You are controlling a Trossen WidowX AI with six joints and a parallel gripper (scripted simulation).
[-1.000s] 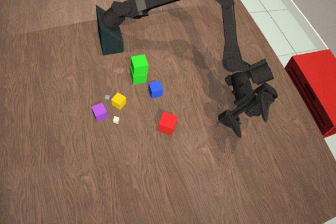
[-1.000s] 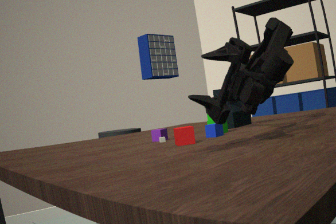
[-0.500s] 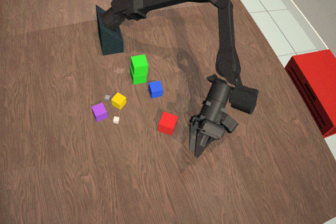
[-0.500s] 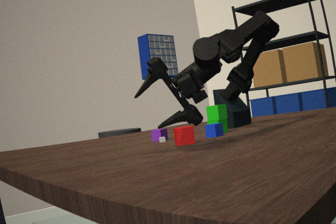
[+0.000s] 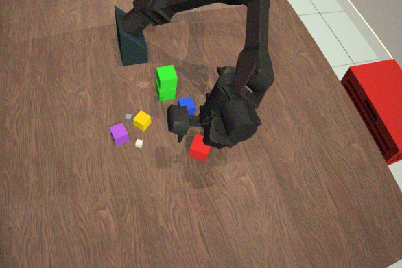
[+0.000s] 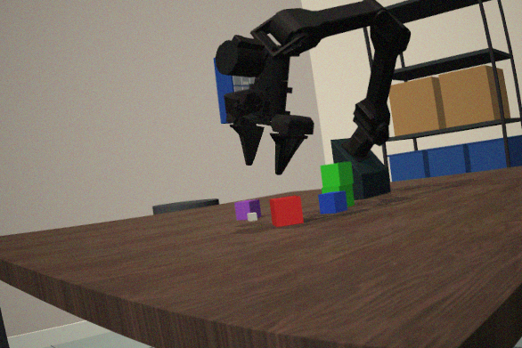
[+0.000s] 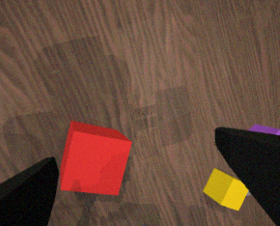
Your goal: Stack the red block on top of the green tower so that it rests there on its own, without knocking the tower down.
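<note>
My gripper tip is now 80 mm above the red block, 20 mm to the right of it and 20 mm past it. Round my gripper tip: white block (120 mm to the right, 90 mm below, 90 mm behind); then blue block (150 mm behind, 80 mm below, 40 mm to the left); then yellow block (150 mm behind, 90 mm to the right, 80 mm below).
</note>
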